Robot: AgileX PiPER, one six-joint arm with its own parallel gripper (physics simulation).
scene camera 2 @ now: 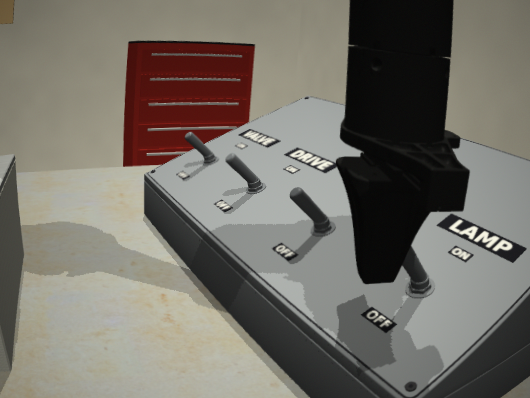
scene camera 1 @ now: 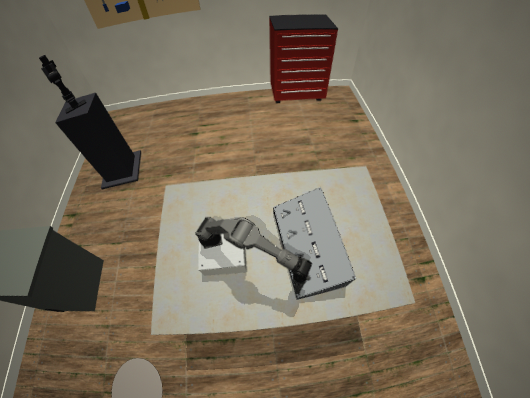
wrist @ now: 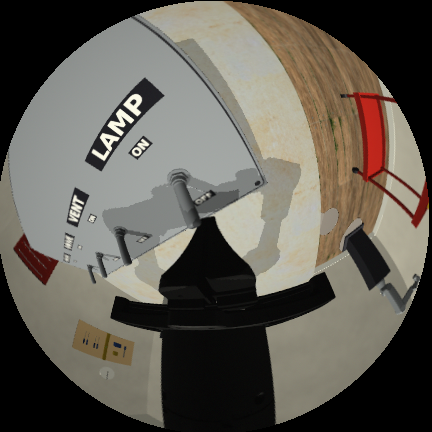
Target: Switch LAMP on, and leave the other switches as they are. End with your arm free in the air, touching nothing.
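The grey switch panel [scene camera 1: 334,225] [scene camera 2: 305,117] [wrist: 55,115] carries a row of lever switches. The LAMP lever [scene camera 2: 417,270] [wrist: 184,200] leans toward its OFF label. The VENT lever [scene camera 2: 310,210] [wrist: 123,247], DRIVE lever [scene camera 2: 243,170] [wrist: 102,266] and VALVE lever [scene camera 2: 200,147] [wrist: 92,274] also lean toward OFF. My gripper [scene camera 2: 380,281] [wrist: 209,224] is shut, its black fingers together and empty. Its tip is low over the panel, right beside the LAMP lever's free end; it hides the lever's upper part in scene camera 2. I cannot tell whether they touch.
The arm's white base [scene camera 1: 222,261] stands on the pale mat [scene camera 1: 185,310], left of the panel. A red drawer cabinet [scene camera 1: 302,65] [scene camera 2: 190,107] stands at the back. A black pedestal [scene camera 1: 100,142] with another arm on it stands at the back left.
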